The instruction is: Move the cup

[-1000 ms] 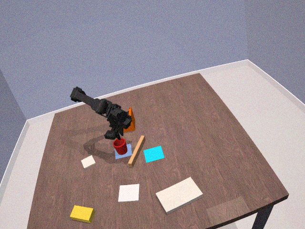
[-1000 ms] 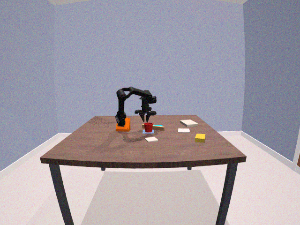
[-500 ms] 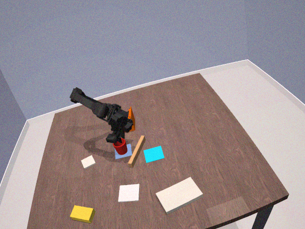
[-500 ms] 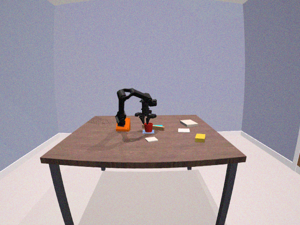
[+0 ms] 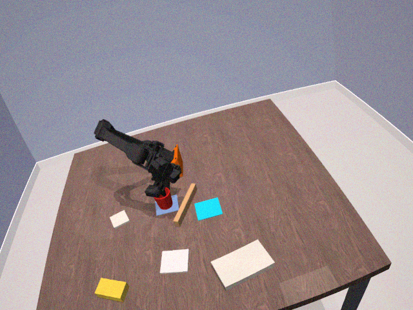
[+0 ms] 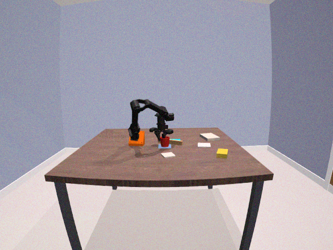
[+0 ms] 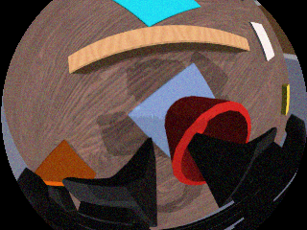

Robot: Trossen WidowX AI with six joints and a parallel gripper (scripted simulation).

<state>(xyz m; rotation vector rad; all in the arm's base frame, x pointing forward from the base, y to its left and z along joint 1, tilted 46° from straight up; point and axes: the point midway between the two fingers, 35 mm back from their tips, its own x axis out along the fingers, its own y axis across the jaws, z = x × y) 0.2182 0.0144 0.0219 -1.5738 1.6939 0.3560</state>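
Now: gripper tip 3 cm short of the red cup and 1 cm to the left of it. From my gripper tip the other things lie so: wooden bar 8 cm to the left, 6 cm ahead, 3 cm below; then blue pad 5 cm below, 3 cm ahead, 1 cm to the right; then cyan pad 17 cm to the left, 8 cm ahead, 5 cm below.
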